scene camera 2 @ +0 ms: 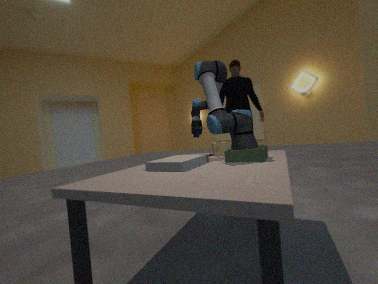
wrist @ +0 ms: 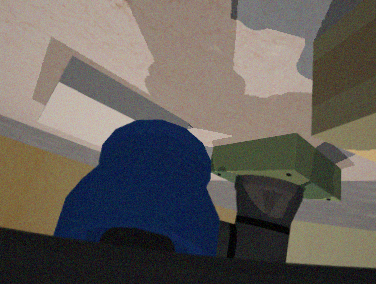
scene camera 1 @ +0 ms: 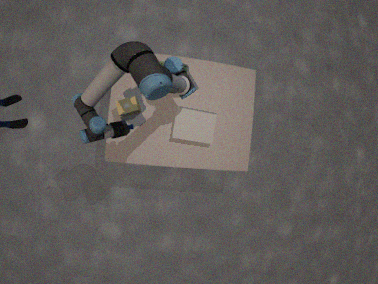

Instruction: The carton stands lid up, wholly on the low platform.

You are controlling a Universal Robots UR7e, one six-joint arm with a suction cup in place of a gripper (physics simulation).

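Where they show: hand at its tool point: (scene camera 2: 197, 135) (wrist: 154, 172) (scene camera 1: 132, 126); arm's base at its link origin: (scene camera 2: 244, 148) (wrist: 268, 184).
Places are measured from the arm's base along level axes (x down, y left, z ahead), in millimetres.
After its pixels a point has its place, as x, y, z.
The yellow-brown carton (scene camera 1: 129, 106) @[-30, -307, 240] (scene camera 2: 218, 148) @[13, -252, 224] (wrist: 345, 75) @[10, -271, 271] stands on the table, left of the low platform and apart from it in scene camera 1. In the wrist view it is cut off at the upper right, and its lid is hard to make out. The pale, flat low platform (scene camera 1: 195, 126) @[23, 188, 367] (scene camera 2: 172, 163) @[29, 349, 320] (wrist: 82, 112) @[22, 99, 413] lies on the table with nothing on it. My suction gripper (scene camera 1: 131, 127) (scene camera 2: 197, 135) (wrist: 155, 175) has a blue cup, holds nothing and hangs in the air, higher than the carton and beside it in scene camera 1.
The table (scene camera 1: 225, 95) @[70, 446, 89] (scene camera 2: 240, 185) @[70, 585, -40] carries the arm's green base block (scene camera 2: 246, 154) @[27, 105, -17] (wrist: 257, 155) @[34, -42, 97]. The bent arm reaches over the table's left edge in scene camera 1. A person (scene camera 2: 240, 95) in black stands behind the table.
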